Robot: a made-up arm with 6 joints.
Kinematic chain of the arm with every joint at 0, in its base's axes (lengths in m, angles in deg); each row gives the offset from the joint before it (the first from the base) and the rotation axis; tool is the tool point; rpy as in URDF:
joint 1: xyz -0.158 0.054 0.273 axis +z
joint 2: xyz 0.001 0 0.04 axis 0.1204 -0.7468 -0.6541
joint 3: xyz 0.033 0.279 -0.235 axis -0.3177 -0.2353 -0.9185
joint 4: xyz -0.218 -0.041 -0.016 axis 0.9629 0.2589 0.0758
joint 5: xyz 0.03 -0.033 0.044 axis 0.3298 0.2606 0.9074
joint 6: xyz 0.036 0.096 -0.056 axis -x
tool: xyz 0.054 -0.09 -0.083 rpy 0 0 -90
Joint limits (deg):
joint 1: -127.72..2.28
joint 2: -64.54..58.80
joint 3: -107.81..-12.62
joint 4: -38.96..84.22
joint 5: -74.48..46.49
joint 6: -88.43..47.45
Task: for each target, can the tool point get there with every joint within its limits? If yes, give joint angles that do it. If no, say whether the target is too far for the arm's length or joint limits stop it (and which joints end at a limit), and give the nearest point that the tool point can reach.
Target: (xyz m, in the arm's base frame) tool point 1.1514 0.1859 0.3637
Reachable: no: too far | nearest point 0.3609 0.1063 0.2406 | short by 0.804 m
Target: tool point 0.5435 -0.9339 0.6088
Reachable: no: too far | nearest point 0.1347 -0.3582 0.2950 | short by 0.773 m
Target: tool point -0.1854 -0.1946 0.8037
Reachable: no: joint limits stop it (at a limit: joint 1, joint 2, joint 5, joint 6) | nearest point -0.3662 0.0163 0.4238 | short by 0.471 m
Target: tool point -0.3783 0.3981 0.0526
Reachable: yes | joints -33.47 -37.71 -22.89 65.46 -28.06 -19.00
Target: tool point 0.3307 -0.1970 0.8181
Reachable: no: joint limits stop it (at a limit: joint 2, joint 3, joint 4, joint 5, joint 6) | nearest point 0.2755 -0.1686 0.3242 | short by 0.498 m
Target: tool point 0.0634 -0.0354 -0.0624
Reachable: yes | joints -89.82 13.56 -91.02 7.97 -19.76 -30.81
